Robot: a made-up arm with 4 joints.
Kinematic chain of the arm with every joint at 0, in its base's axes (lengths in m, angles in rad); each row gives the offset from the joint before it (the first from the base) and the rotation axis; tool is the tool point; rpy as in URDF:
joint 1: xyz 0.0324 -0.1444 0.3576 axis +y
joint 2: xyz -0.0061 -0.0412 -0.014 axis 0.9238 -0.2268 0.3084
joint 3: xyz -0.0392 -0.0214 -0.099 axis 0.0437 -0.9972 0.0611
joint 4: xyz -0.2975 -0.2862 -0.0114 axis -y
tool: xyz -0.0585 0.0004 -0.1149 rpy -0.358 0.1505 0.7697
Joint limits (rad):
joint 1: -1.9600..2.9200
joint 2: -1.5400..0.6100
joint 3: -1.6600..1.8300
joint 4: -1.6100..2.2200
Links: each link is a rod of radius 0.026 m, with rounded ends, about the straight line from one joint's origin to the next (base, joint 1, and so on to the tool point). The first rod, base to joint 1, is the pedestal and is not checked.
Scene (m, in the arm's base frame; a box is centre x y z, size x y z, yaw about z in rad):
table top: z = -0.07
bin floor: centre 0.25 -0.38 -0.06 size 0.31 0.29 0.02 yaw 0
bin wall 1: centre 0.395 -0.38 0.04 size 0.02 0.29 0.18 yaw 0
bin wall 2: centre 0.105 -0.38 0.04 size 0.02 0.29 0.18 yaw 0
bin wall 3: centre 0.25 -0.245 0.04 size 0.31 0.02 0.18 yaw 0
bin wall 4: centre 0.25 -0.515 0.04 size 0.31 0.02 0.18 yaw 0
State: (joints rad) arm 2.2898 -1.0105 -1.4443 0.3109
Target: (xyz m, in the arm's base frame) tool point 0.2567 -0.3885 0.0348
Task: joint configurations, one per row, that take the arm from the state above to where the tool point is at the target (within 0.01 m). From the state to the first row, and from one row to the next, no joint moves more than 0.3 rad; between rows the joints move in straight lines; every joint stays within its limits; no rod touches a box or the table.
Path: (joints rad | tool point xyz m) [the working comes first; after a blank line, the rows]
Joints at the target: 2.9200 -0.1609 -1.4638 -0.7745
Straight joint move there: touches bin wall 1, bin wall 3.

1: 2.2307 -0.7498 -1.4222 0.3073 | 0.4418 -0.1934 0.3168
2: 2.1715 -0.4891 -1.4002 0.3037 | 0.4316 -0.2968 0.3773
3: 2.1124 -0.2284 -1.3781 0.3000 | 0.3879 -0.3911 0.4403
4: 2.0533 0.0323 -1.3561 0.2964 | 0.3136 -0.4693 0.4982
5: 2.3249 0.1197 -1.3663 0.0597 | 0.3378 -0.4912 0.4083
6: 2.5965 0.2071 -1.3764 -0.1770 | 0.3266 -0.5152 0.3149
7: 2.7043 0.0844 -1.4056 -0.3762 | 0.3332 -0.4802 0.2128
8: 2.8122 -0.0382 -1.4347 -0.5753 | 0.3088 -0.4369 0.1163
9: 2.9200 -0.1609 -1.4638 -0.7745 | 0.2567 -0.3885 0.0348

